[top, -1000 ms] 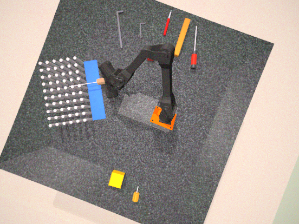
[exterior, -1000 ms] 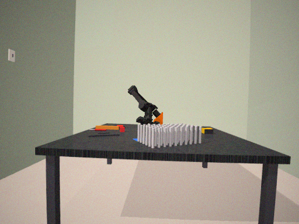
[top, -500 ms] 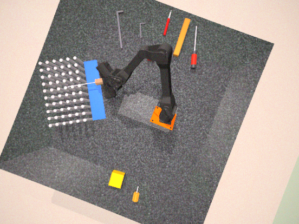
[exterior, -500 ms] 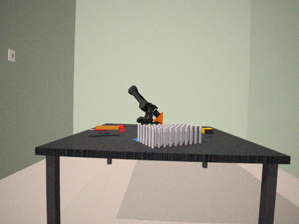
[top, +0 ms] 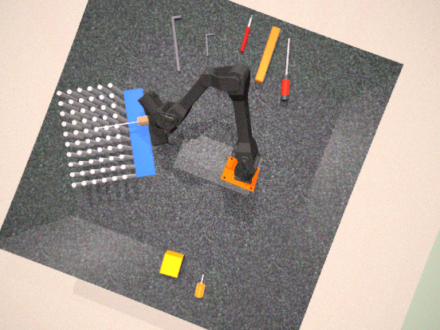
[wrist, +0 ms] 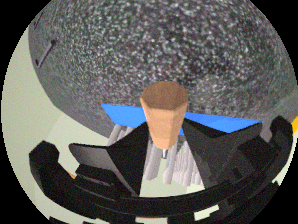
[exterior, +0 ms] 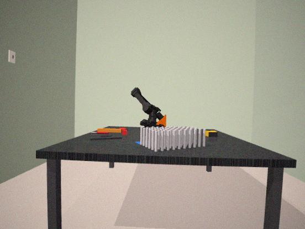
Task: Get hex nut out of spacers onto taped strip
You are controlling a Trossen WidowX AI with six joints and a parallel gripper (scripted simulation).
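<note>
Right now the blue taped strip is 4 cm ahead of my gripper tip, 6 cm to the left of it and 4 cm below it. The rest, counted from my gripper tip: red cube: 24 cm behind, 23 cm to the right, 2 cm below; then short hex key: 14 cm behind, 39 cm to the right, 3 cm below; then orange bar: 39 cm behind, 38 cm to the right, 2 cm below.
</note>
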